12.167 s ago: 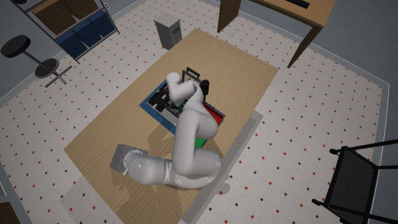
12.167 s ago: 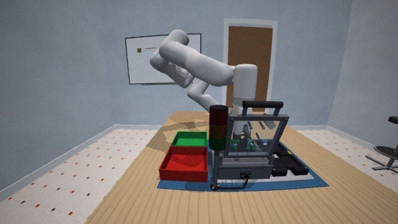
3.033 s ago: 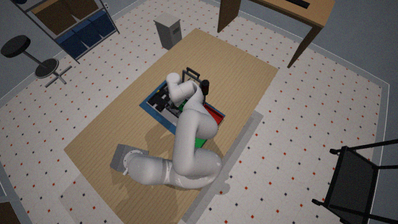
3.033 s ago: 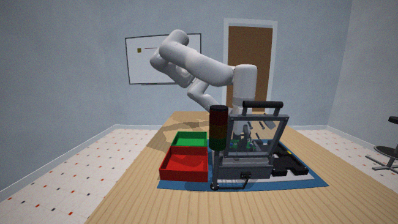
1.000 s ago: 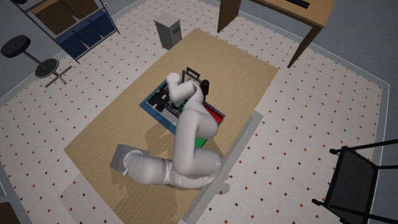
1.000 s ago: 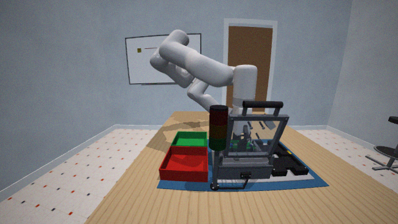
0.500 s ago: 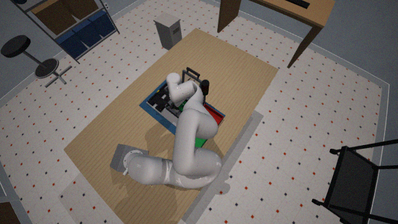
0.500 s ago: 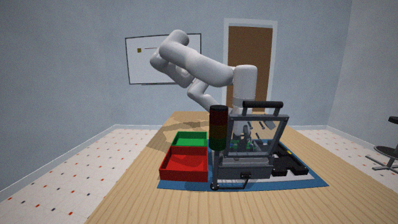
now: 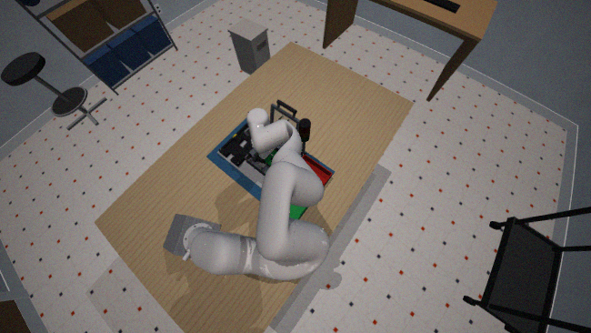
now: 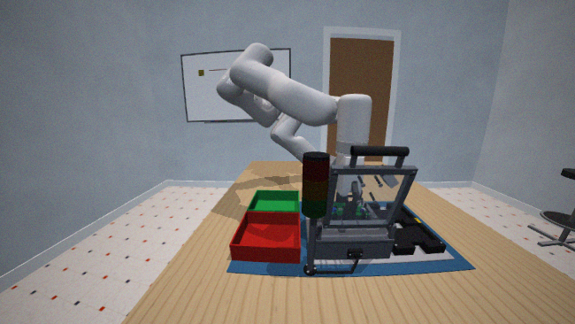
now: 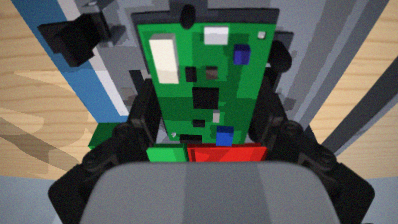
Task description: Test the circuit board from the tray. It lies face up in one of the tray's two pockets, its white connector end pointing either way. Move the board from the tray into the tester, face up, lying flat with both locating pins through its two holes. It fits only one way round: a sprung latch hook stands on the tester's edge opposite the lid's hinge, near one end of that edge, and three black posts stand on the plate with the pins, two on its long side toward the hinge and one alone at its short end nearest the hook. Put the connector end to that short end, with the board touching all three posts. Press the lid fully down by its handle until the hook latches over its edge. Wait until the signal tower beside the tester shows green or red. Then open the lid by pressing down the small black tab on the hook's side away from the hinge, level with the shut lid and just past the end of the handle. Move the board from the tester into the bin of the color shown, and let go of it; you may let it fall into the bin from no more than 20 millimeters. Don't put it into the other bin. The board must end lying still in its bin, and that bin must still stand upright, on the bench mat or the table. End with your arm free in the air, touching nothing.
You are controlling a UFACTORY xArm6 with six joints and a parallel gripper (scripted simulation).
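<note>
Now: hand right at the green circuit board. The rest, counted from my hand: clear lid (12 cm ahead, 3 cm to the right, 10 cm above); then black latch hook (5 cm behind, 7 cm to the left, 1 cm above); then plate (1 cm ahead, 1 cm below).
</note>
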